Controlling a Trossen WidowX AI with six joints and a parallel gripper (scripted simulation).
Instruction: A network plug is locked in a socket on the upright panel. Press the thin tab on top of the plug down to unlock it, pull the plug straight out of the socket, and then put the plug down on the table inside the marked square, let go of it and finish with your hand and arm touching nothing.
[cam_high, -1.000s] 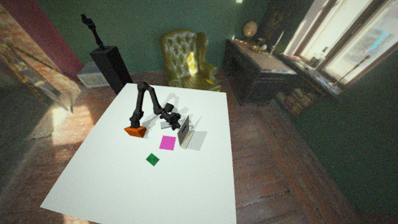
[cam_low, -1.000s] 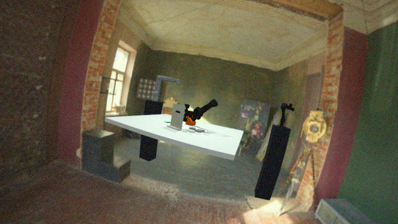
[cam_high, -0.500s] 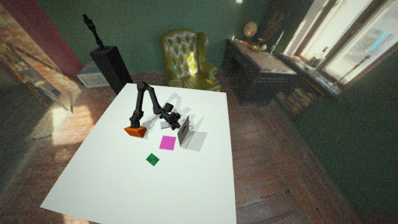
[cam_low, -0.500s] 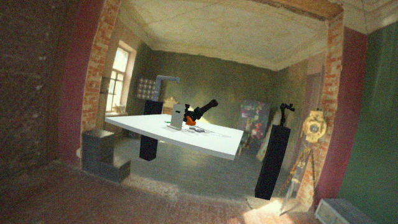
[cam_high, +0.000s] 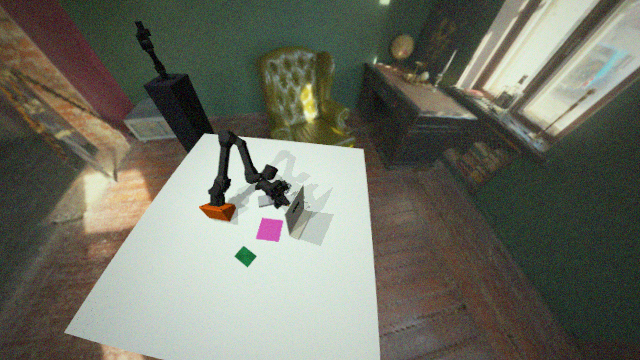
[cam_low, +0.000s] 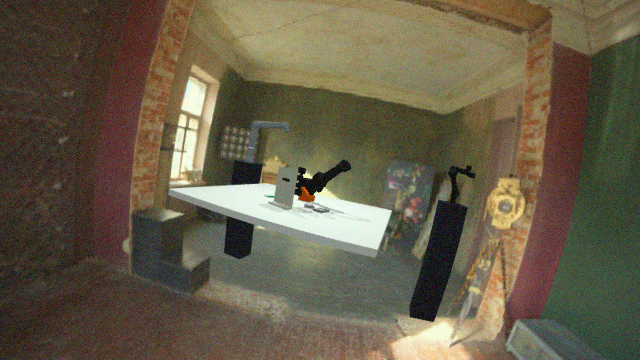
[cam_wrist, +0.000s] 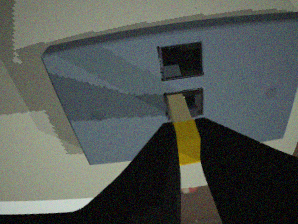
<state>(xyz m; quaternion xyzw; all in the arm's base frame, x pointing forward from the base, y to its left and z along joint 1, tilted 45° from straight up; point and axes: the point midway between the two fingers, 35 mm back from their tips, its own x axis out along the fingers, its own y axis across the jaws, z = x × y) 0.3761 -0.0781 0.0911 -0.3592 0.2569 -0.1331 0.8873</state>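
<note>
The magenta square lies 170 mm below my gripper tip, 110 mm behind it and 70 mm to the right of it. The rest, counted from my gripper tip: upright grey panel: 60 mm below, 30 mm ahead, 10 mm to the right.
</note>
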